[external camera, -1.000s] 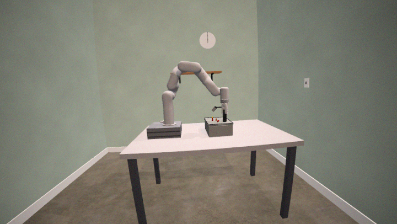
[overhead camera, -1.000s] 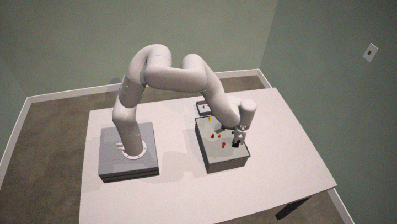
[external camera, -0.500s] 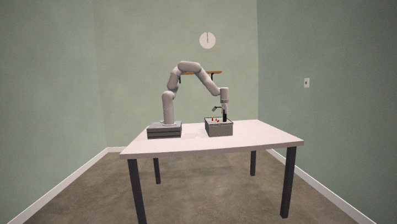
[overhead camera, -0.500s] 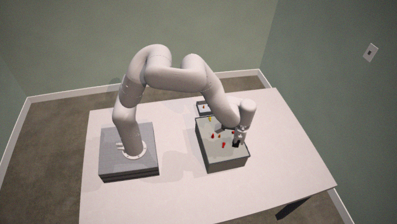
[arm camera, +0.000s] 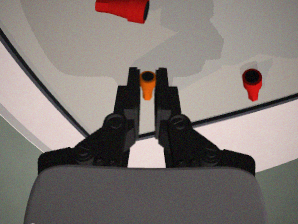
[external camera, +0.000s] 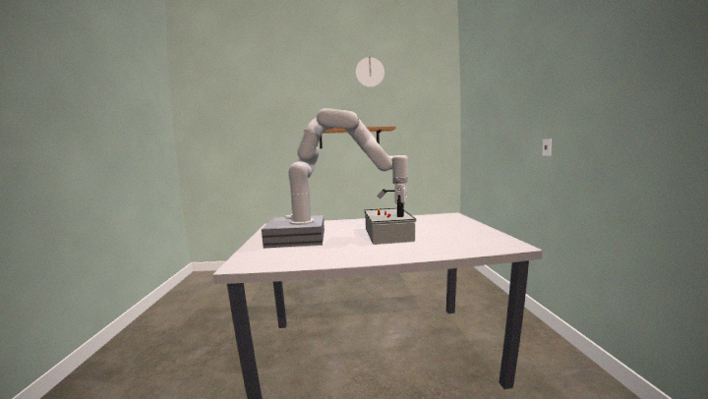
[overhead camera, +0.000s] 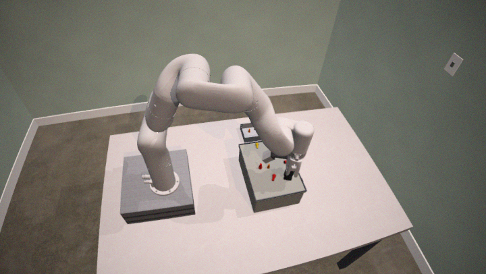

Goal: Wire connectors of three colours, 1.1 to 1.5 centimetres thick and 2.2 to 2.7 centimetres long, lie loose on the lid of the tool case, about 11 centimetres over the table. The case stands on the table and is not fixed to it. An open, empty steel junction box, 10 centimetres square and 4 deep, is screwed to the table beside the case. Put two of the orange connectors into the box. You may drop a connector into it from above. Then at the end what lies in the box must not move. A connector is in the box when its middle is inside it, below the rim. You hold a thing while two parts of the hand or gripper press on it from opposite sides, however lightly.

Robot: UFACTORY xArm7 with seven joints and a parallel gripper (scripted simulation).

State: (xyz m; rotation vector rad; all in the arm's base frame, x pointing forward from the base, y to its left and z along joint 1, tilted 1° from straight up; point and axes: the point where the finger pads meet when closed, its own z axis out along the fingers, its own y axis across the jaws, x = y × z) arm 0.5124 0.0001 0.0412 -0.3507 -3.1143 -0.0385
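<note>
Right now my hand is 360 mm to the right of the junction box, 130 mm above it and 110 mm past it. Also, from my hand: yellow connector 180 mm to the left, 110 mm behind, 10 mm below; grey tool case 60 mm to the left, 60 mm behind, 50 mm below.
</note>
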